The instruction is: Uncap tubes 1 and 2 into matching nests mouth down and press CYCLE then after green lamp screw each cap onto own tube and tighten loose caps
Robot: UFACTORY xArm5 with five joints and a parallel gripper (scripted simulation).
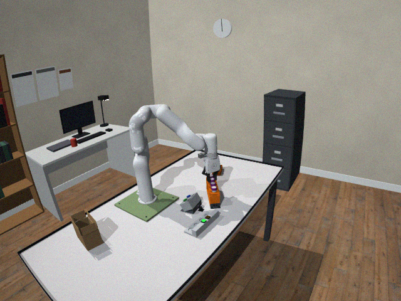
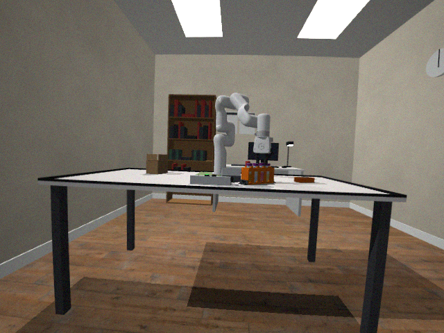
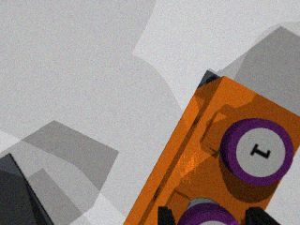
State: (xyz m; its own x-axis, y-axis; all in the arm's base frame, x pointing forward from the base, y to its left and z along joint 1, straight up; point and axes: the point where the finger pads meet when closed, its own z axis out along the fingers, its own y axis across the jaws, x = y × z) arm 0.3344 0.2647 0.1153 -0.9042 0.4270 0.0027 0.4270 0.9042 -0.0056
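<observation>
Now: the purple cap marked 2 10 mm below my hand. Also, from my hand: purple cap marked 1: 40 mm to the left, 30 mm behind, 20 mm below; then cap 4: 80 mm to the right, 60 mm ahead, 20 mm below; then blue cycle key: 170 mm to the right, 70 mm behind, 60 mm below.
</observation>
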